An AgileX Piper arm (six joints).
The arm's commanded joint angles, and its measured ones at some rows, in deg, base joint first. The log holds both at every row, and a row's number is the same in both.
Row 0, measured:
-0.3 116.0 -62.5 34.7 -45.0 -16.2
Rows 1 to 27, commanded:
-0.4 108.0 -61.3 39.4 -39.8 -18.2
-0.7 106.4 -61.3 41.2 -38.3 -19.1
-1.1 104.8 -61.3 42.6 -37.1 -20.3
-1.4 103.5 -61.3 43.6 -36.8 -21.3
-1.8 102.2 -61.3 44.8 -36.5 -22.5
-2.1 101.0 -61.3 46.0 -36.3 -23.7
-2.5 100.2 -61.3 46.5 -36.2 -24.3
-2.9 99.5 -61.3 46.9 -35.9 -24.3
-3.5 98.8 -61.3 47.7 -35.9 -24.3
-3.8 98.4 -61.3 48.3 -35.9 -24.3
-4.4 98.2 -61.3 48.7 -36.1 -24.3
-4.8 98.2 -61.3 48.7 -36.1 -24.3
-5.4 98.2 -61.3 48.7 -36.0 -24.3
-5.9 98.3 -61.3 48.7 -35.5 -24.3
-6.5 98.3 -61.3 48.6 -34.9 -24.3
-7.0 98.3 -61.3 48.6 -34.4 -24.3
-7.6 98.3 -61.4 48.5 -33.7 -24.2
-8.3 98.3 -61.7 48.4 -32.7 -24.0
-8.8 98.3 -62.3 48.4 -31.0 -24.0
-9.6 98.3 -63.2 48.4 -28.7 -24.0
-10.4 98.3 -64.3 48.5 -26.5 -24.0
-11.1 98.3 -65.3 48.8 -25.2 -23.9
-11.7 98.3 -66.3 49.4 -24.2 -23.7
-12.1 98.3 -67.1 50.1 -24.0 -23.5
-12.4 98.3 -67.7 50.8 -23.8 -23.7
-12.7 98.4 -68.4 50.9 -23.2 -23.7
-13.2 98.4 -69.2 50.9 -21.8 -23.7
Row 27, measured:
-11.5 98.8 -66.1 50.5 -23.6 -23.8
